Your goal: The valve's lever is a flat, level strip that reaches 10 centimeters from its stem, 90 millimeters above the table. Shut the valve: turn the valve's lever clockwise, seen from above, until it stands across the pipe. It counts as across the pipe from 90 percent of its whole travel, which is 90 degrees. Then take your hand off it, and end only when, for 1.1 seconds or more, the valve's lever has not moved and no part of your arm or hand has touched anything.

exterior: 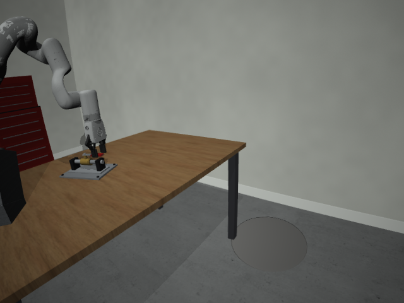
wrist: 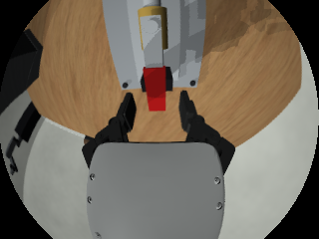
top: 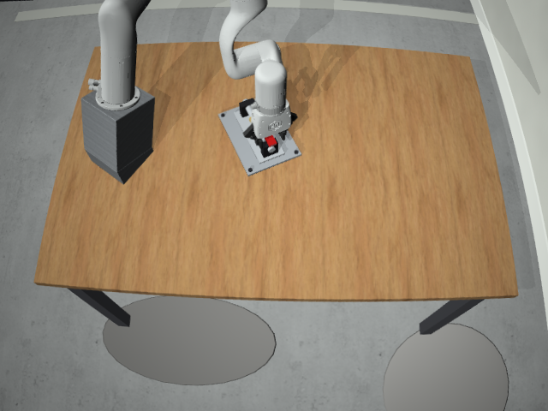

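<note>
Right now the valve lever is 4 cm to the left of my hand, 3 cm behind it and 1 cm below it.
</note>
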